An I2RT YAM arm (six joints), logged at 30 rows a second.
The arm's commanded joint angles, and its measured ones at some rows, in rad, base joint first. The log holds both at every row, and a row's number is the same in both.
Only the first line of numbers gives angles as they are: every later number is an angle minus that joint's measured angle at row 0.
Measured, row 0: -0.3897, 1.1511, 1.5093, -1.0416, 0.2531, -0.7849
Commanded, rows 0 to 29: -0.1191, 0.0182, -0.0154, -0.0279, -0.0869, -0.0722; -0.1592, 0.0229, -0.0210, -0.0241, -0.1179, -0.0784; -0.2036, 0.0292, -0.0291, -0.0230, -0.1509, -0.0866; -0.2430, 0.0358, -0.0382, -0.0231, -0.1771, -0.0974; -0.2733, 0.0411, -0.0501, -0.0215, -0.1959, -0.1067; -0.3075, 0.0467, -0.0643, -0.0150, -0.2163, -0.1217; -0.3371, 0.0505, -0.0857, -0.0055, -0.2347, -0.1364; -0.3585, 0.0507, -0.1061, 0.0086, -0.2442, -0.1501; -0.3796, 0.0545, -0.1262, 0.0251, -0.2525, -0.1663; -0.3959, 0.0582, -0.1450, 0.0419, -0.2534, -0.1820; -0.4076, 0.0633, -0.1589, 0.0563, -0.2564, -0.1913; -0.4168, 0.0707, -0.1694, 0.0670, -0.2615, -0.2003; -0.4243, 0.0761, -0.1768, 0.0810, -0.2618, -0.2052; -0.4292, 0.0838, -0.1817, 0.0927, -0.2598, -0.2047; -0.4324, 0.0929, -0.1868, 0.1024, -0.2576, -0.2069; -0.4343, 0.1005, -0.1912, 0.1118, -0.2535, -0.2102; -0.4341, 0.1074, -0.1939, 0.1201, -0.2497, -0.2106; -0.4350, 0.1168, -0.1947, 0.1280, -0.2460, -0.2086; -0.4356, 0.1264, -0.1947, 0.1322, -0.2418, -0.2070; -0.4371, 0.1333, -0.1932, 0.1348, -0.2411, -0.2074; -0.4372, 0.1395, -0.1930, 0.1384, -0.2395, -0.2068; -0.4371, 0.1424, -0.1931, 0.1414, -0.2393, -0.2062; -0.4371, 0.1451, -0.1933, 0.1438, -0.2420, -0.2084; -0.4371, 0.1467, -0.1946, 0.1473, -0.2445, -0.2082; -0.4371, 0.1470, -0.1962, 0.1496, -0.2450, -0.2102; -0.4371, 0.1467, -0.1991, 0.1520, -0.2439, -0.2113; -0.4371, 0.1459, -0.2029, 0.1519, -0.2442, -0.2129; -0.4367, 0.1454, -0.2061, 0.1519, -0.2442, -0.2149; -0.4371, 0.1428, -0.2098, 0.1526, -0.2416, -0.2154; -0.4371, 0.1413, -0.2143, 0.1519, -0.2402, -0.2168
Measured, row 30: -0.4272, 0.1419, -0.1942, 0.1518, -0.2163, -0.1991
